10 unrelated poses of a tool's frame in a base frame.
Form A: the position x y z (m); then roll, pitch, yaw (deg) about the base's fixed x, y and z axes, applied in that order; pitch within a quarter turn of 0, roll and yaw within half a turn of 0.
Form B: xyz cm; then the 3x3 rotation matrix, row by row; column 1 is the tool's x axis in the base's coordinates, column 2 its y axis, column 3 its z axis. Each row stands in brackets. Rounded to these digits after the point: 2 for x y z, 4 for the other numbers.
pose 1, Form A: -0.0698 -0.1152 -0.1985 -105.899 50.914 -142.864
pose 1, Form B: [-6.98 -11.52 -19.85], [[-0.5026 0.4297 0.7501], [-0.3806 0.6691 -0.6383], [-0.7762 -0.6064 -0.1727]]
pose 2, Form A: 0.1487 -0.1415 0.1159 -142.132 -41.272 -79.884
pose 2, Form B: [14.87 -14.15 11.59], [[0.1320 -0.7060 0.6958], [-0.7399 -0.5373 -0.4048], [0.6596 -0.4614 -0.5933]]
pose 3, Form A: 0.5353 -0.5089 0.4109 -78.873 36.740 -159.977
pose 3, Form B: [53.53 -50.89 41.09], [[-0.7529 0.6175 0.2275], [-0.2744 0.0196 -0.9614], [-0.5982 -0.7863 0.1546]]
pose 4, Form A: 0.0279 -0.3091 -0.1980 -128.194 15.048 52.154
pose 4, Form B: [2.79 -30.91 -19.80], [[0.5925 0.3631 -0.7191], [0.7626 -0.5405 0.3554], [-0.2596 -0.7590 -0.5971]]
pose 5, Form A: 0.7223 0.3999 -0.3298 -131.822 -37.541 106.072
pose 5, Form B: [72.23 39.99 -32.98], [[-0.2195 0.5150 -0.8286], [0.7619 0.6209 0.1841], [0.6093 -0.5909 -0.5287]]
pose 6, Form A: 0.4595 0.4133 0.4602 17.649 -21.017 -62.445
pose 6, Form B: [45.95 41.33 46.02], [[0.4318 0.7945 -0.4269], [-0.8276 0.5372 0.1627], [0.3586 0.2830 0.8895]]
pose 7, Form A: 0.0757 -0.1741 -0.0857 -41.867 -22.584 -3.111
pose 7, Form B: [7.57 -17.41 -8.57], [[0.9220 0.2963 -0.2493], [-0.0501 0.7297 0.6819], [0.3840 -0.6162 0.6876]]
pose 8, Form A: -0.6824 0.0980 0.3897 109.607 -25.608 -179.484
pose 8, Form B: [-68.24 9.80 38.97], [[-0.9017 0.4041 -0.1535], [-0.0081 0.3392 0.9407], [0.4322 0.8495 -0.3026]]
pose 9, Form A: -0.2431 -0.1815 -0.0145 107.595 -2.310 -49.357
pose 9, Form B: [-24.31 -18.15 -1.45], [[0.6508 -0.2544 -0.7153], [-0.7582 -0.1677 -0.6301], [0.0403 0.9524 -0.3020]]
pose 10, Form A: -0.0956 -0.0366 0.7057 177.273 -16.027 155.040
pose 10, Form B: [-9.56 -3.66 70.57], [[-0.8714 0.4334 -0.2299], [0.4056 0.9000 0.1595], [0.2761 0.0457 -0.9600]]
